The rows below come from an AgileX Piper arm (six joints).
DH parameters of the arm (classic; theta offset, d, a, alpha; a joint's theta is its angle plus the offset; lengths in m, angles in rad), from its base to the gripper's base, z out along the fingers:
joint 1: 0 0.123 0 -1.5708
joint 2: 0.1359 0 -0.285 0
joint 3: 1.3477 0 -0.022 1.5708
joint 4: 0 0.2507 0 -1.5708
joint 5: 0 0 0 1.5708
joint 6: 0 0.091 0 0
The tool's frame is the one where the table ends.
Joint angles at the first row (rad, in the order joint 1, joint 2, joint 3, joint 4, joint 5, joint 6):
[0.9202 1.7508 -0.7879 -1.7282 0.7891 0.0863]
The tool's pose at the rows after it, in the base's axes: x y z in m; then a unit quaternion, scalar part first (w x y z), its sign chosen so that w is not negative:
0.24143, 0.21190, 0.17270, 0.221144, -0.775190, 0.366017, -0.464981
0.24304, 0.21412, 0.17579, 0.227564, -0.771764, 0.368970, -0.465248
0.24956, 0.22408, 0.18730, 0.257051, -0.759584, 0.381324, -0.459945
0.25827, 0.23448, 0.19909, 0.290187, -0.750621, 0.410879, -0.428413
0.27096, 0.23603, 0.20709, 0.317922, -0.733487, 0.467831, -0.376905
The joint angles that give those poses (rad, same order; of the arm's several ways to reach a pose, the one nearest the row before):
[0.9203 1.7508 -0.7879 -1.7282 0.7891 0.0863]
[0.9203 1.7499 -0.8006 -1.7273 0.7880 0.0890]
[0.9193 1.7499 -0.8538 -1.7273 0.7697 0.1096]
[0.9054 1.7499 -0.9236 -1.6758 0.7017 0.1171]
[0.8618 1.7499 -0.9846 -1.5732 0.6082 0.1307]

